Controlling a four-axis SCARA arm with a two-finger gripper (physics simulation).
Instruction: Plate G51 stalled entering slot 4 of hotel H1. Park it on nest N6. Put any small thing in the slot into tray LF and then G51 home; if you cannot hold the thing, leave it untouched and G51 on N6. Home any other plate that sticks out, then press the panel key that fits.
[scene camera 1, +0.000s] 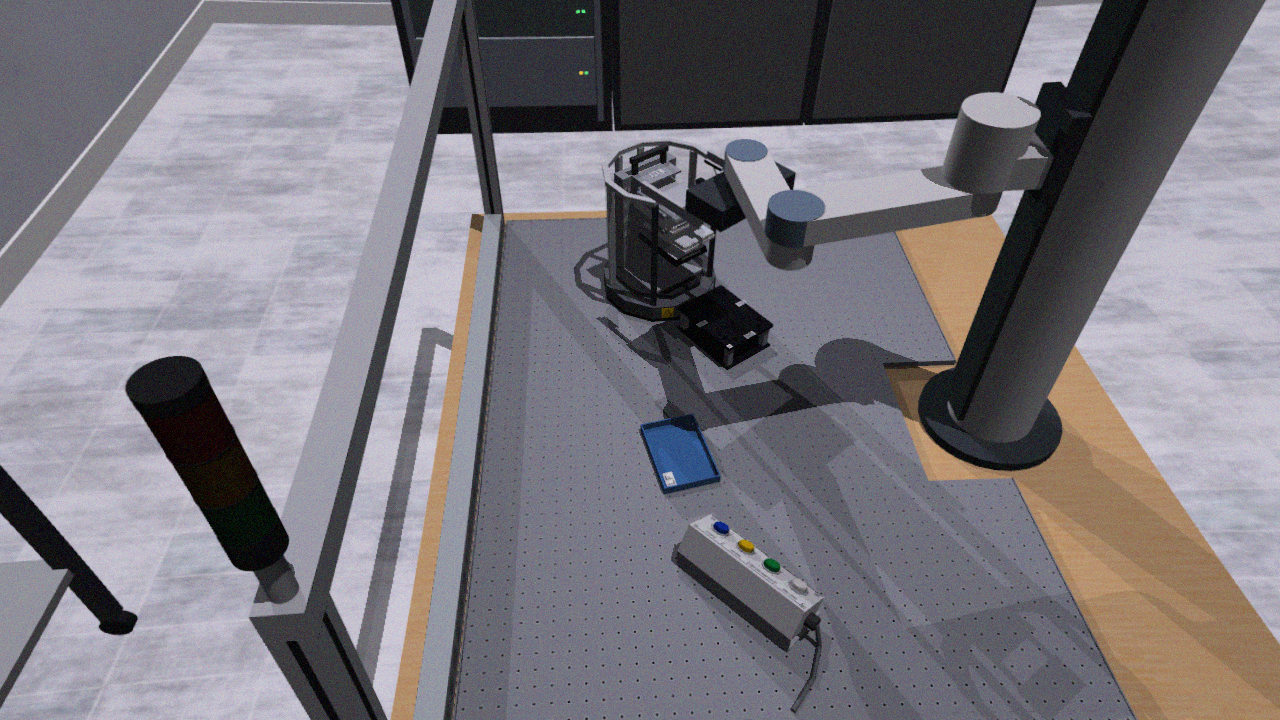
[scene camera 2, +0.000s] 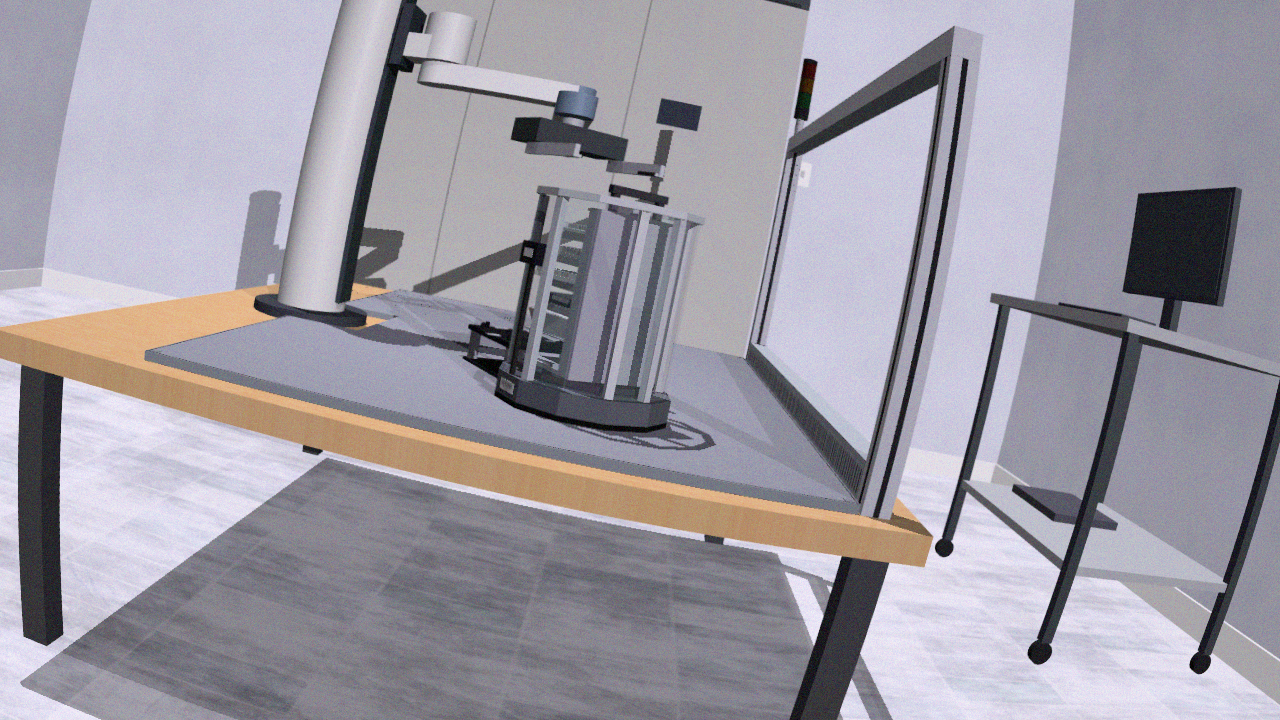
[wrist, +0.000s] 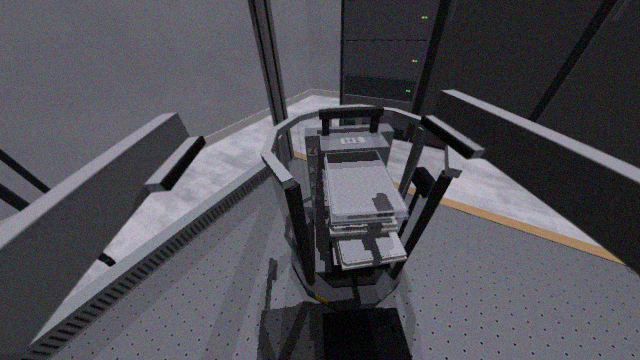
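Hotel H1 stands inside a round cage. In the wrist view, clear-lidded plate G51 lies at the top slot and sticks out toward the camera. A lower white plate also sticks out. My gripper is open and empty, its fingers wide apart above and on either side of the hotel. Black nest N6 stands in front of the cage. Blue tray LF and the key panel lie farther forward. Slot 4's inside is hidden under G51.
Cage posts flank the hotel's open front. A framed clear guard runs along one table side. The arm column stands opposite. The panel has blue, yellow, green and white keys and a cable.
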